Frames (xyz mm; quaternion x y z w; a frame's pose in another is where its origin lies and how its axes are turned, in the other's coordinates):
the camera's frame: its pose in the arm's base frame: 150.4 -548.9 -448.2 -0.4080 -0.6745 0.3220 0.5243
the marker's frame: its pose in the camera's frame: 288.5 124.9 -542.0 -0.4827 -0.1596 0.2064 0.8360
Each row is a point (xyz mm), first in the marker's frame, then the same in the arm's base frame.
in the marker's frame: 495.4 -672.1 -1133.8
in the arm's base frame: 280.9 319.9 940.0
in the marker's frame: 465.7 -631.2 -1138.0
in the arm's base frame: 323.3 292.4 935.3
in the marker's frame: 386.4 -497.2 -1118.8
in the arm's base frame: 452.4 217.6 887.0
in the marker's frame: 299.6 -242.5 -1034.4
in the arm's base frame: 681.8 135.4 744.9
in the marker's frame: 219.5 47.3 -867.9
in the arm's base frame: 923.6 55.2 514.2
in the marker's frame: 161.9 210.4 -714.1
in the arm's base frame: 1045.0 -7.0 327.2
